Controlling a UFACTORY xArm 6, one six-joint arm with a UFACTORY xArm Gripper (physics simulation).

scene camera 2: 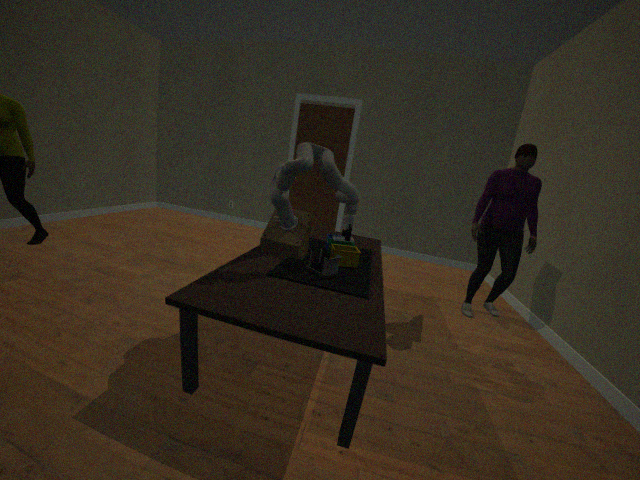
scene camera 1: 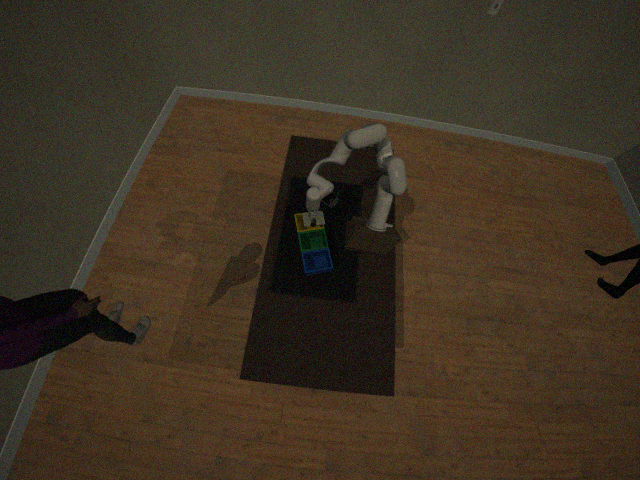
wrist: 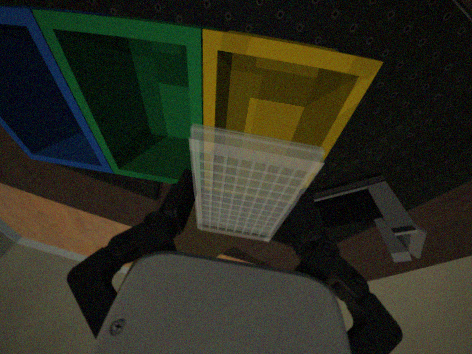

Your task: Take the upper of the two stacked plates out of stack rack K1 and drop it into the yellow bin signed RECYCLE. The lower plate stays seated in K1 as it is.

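Where they show: gripper, fingertip midpoint: (scene camera 2: 345, 239) (scene camera 1: 311, 219) (wrist: 245, 190); arm's base, origin of the base link: (scene camera 2: 288, 222) (scene camera 1: 375, 227).
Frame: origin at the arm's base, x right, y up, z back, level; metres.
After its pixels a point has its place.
Observation:
My gripper (scene camera 1: 313, 212) {y -0.029, x 0.036, z -0.384 m} (scene camera 2: 347, 233) {y -0.029, x 0.036, z -0.384 m} (wrist: 245, 190) {y -0.029, x 0.036, z -0.384 m} is shut on a pale, see-through gridded plate (scene camera 1: 313, 219) (scene camera 2: 339, 238) {y -0.026, x 0.066, z -0.348 m} (wrist: 257, 141) {y -0.028, x 0.024, z -0.431 m}, gripped by its two sides. The plate is above the yellow bin (scene camera 1: 297, 222) {y -0.084, x 0.031, z -0.470 m} (scene camera 2: 345, 256) {y -0.120, x 0.107, z -0.405 m} (wrist: 295, 46) {y -0.085, x 0.028, z -0.479 m} and overlaps its opening in the wrist view. No sign can be read on the bin. The grey stack rack (scene camera 1: 333, 198) (scene camera 2: 331, 265) {y -0.108, x 0.340, z -0.343 m} (wrist: 397, 207) {y -0.109, x 0.286, z -0.374 m} stands apart from the bin, at the right in the wrist view. Its inside is dark, and the lower plate cannot be made out.
The green bin (scene camera 1: 300, 241) {y -0.085, x -0.093, z -0.440 m} (wrist: 194, 100) {y -0.085, x -0.030, z -0.412 m} adjoins the yellow one, with the blue bin (scene camera 1: 303, 262) {y -0.085, x -0.222, z -0.411 m} (wrist: 75, 107) {y -0.085, x -0.146, z -0.356 m} beyond it. They stand on a black mat (scene camera 1: 343, 284) {y -0.185, x -0.316, z -0.157 m} (wrist: 415, 100) {y -0.185, x 0.222, z -0.489 m} on the dark table (scene camera 1: 320, 341) {y -0.197, x -0.650, z -0.279 m} (scene camera 2: 279, 310) {y -0.198, x 0.719, z -0.192 m}. A person in purple (scene camera 1: 31, 330) (scene camera 2: 511, 201) stands away from the table.

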